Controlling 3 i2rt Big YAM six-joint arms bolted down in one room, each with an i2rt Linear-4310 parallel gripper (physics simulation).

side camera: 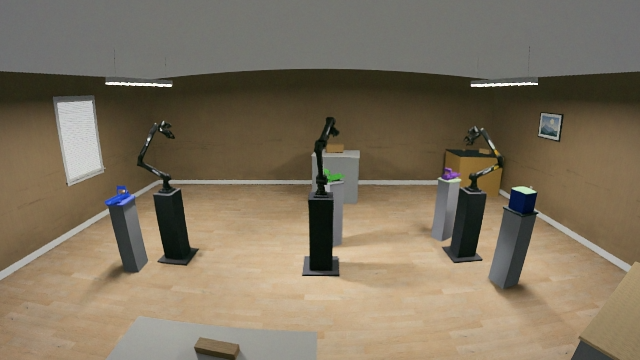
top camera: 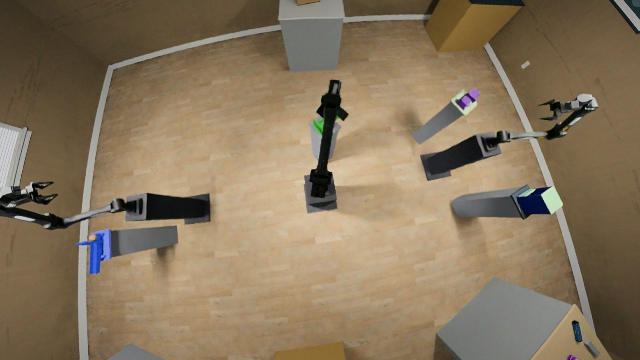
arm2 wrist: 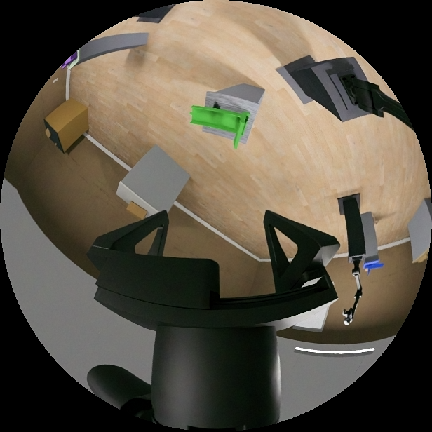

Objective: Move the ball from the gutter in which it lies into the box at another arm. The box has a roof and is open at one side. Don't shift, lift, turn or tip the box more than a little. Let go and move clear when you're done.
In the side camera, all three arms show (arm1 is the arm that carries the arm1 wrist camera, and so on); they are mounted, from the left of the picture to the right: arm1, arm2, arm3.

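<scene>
A small orange ball point(top camera: 93, 238) lies at the blue gutter point(arm2 wrist: 373, 265) point(side camera: 120, 200) point(top camera: 95, 257) on the left stand. The dark blue box point(side camera: 522, 201) point(top camera: 537, 201) with a pale green roof stands upright on the right stand; its open side cannot be made out. Arm1's gripper point(side camera: 169, 131) is open, high above its pedestal. Arm2's gripper point(arm2 wrist: 216, 216) point(side camera: 333, 131) is open and empty, high near the green gutter. Arm3's gripper point(side camera: 470, 137) is open, behind and above the box in the side view. In the top view the left gripper point(top camera: 54, 191), middle gripper point(top camera: 332, 114) and right gripper point(top camera: 543, 111) are open.
A green gutter point(arm2 wrist: 220, 119) point(side camera: 334, 175) point(top camera: 318, 125) and a purple piece point(arm2 wrist: 70, 61) point(side camera: 450, 173) point(top camera: 467, 100) top two more stands. A grey cabinet point(arm2 wrist: 155, 175) point(side camera: 350, 175) point(top camera: 312, 45) and an ochre cabinet point(arm2 wrist: 75, 122) point(side camera: 465, 162) point(top camera: 462, 25) stand along the walls.
</scene>
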